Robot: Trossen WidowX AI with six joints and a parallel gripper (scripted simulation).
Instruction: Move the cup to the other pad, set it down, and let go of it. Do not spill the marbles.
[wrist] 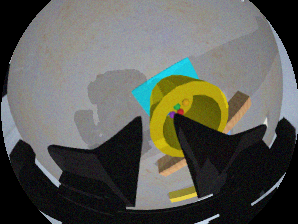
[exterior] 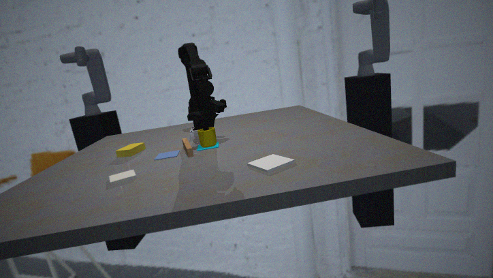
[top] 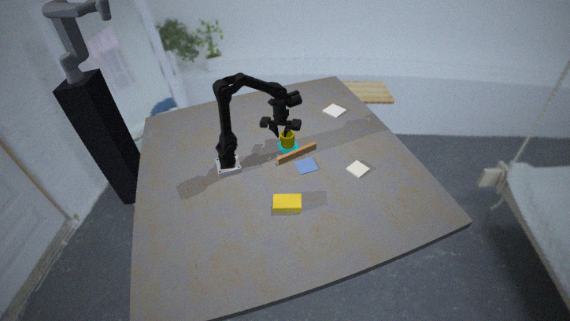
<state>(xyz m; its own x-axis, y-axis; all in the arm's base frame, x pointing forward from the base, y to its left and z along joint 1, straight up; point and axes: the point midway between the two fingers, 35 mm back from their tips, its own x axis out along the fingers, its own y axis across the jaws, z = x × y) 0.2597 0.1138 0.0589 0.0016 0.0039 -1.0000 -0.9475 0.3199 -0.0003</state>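
Right now my gripper tip is 2 cm short of the yellow cup, 1 cm to the left of it and 1 cm above it. Round my gripper tip: orange wooden bar 6 cm ahead, 8 cm to the right, 4 cm below; cyan tile 3 cm ahead, 1 cm to the right, 6 cm below; yellow block 2 cm behind, 37 cm to the right, 3 cm below.
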